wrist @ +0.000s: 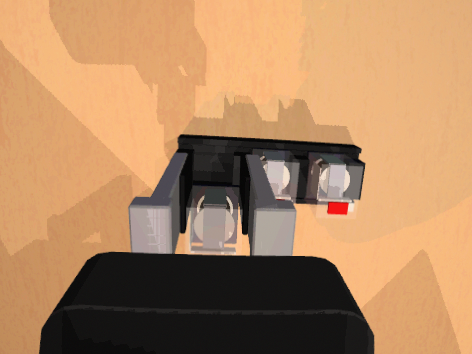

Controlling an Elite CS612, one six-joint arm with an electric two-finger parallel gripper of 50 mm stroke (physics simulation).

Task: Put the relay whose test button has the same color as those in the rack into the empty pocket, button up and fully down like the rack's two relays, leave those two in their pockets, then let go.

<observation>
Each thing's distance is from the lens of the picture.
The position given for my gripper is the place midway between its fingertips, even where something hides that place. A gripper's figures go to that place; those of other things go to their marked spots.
my gripper [216, 178]: 0.17 m
clear-cased relay [282, 169]: 0.18 m
clear-cased relay [334, 179]: 0.19 m
clear-cased relay [214, 212]: 0.14 m
</observation>
